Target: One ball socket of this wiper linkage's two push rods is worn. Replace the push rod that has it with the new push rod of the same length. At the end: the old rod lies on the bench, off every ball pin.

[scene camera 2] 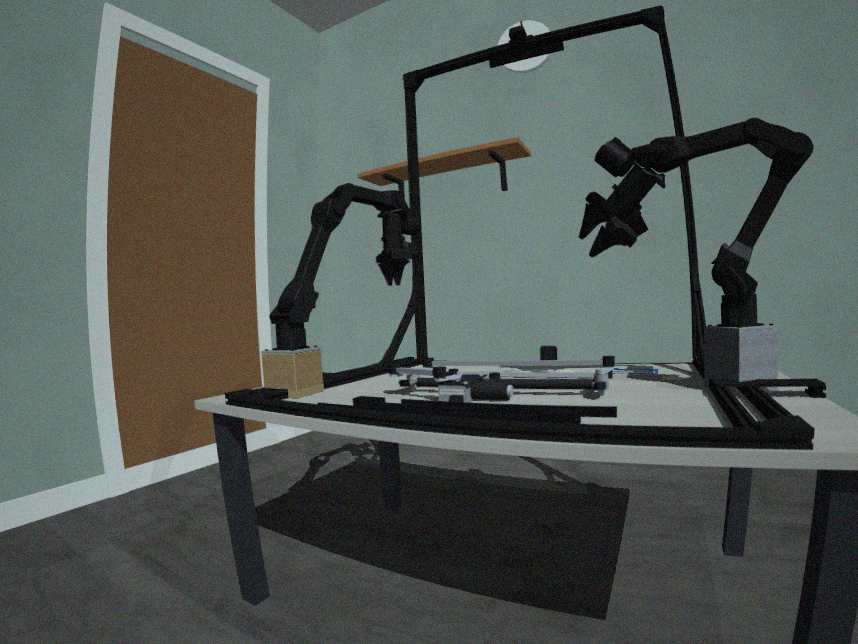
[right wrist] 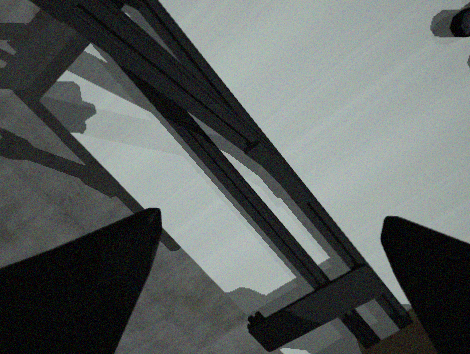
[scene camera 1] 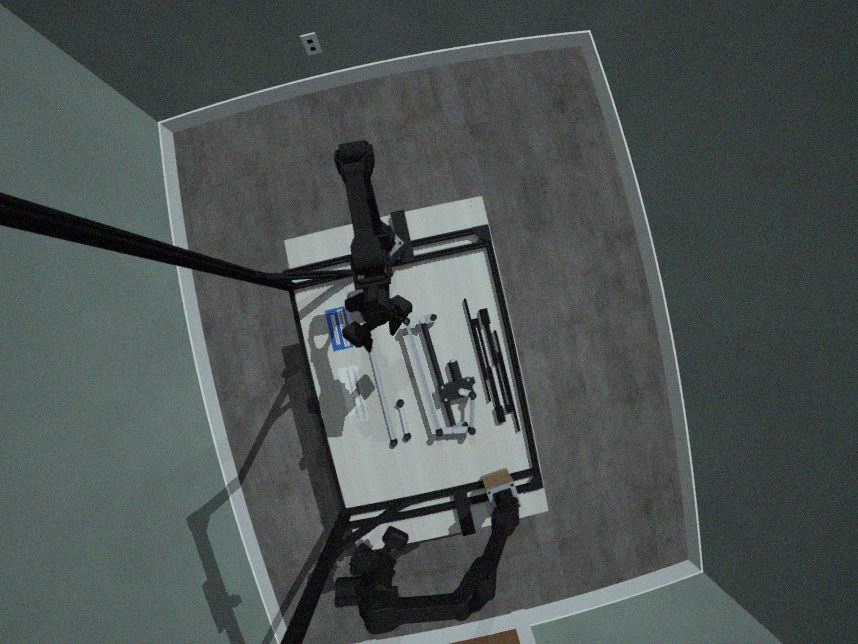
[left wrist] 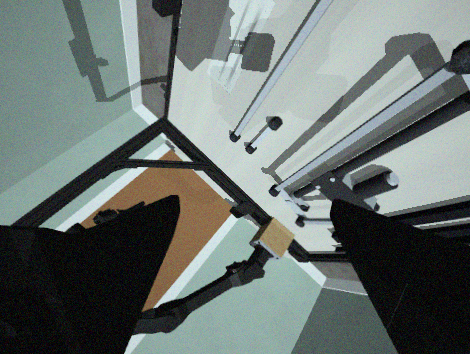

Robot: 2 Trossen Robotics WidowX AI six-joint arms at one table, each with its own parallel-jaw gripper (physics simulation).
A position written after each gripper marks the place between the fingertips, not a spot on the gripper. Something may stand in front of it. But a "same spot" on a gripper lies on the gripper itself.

The left gripper shows in scene camera 2, in scene camera 1 (380, 343) and in the left wrist view; in the right wrist view it is out of frame. A wiper linkage shows in scene camera 2 (463, 387), in scene camera 1 and in the left wrist view; in the right wrist view it is out of frame. One and the same spot on the left gripper: (left wrist: 93, 284) is (scene camera 2: 599, 218). One and the same spot on the wiper linkage: (scene camera 1: 460, 387) is (left wrist: 348, 201).
